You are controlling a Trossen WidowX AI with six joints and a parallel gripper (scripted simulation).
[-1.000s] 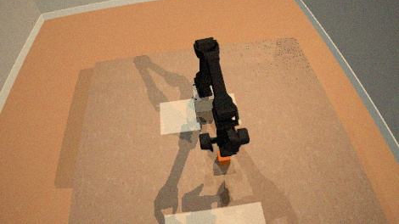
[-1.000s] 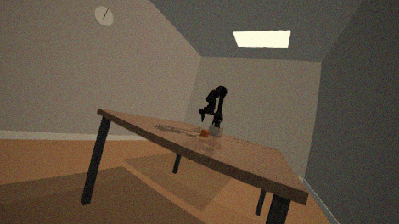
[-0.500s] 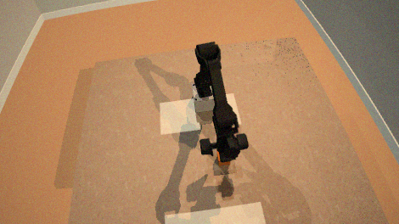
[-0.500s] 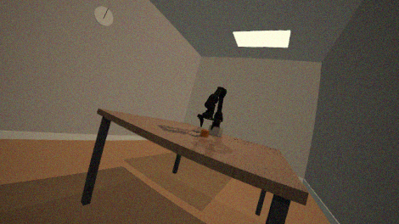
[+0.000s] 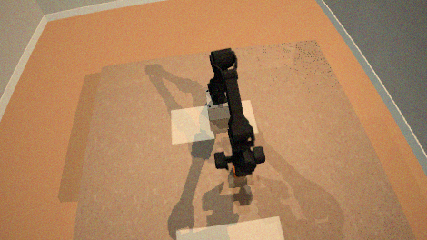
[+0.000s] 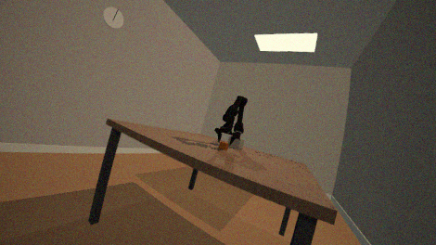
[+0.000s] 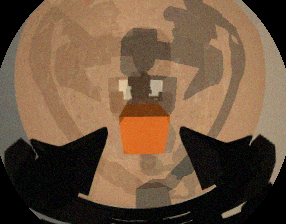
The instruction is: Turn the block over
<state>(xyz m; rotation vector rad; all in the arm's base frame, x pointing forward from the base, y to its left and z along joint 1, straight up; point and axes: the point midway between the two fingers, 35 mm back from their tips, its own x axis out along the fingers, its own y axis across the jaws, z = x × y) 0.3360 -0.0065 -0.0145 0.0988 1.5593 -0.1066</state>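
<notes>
My gripper tip is now 20 mm past the orange block and 10 mm above it.
</notes>
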